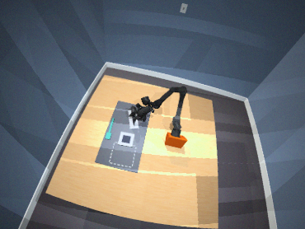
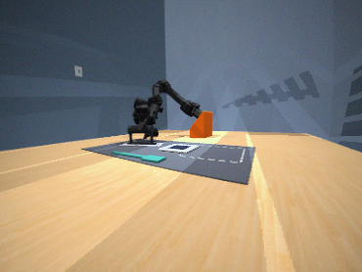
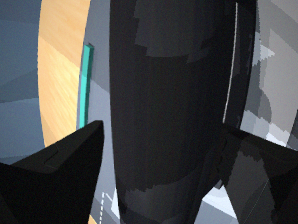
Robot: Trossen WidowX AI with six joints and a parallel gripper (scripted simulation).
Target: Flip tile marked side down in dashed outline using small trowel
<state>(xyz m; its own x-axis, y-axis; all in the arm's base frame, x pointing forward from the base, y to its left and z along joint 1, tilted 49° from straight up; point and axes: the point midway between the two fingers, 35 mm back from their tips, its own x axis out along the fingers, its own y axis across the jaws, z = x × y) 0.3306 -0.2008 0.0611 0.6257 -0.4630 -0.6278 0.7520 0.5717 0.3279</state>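
Now: the tile 190 mm to the left of my gripper tip, 50 mm below it and 10 mm ahead of it. Round my gripper tip: teal trowel: 170 mm ahead, 130 mm to the left, 50 mm below.
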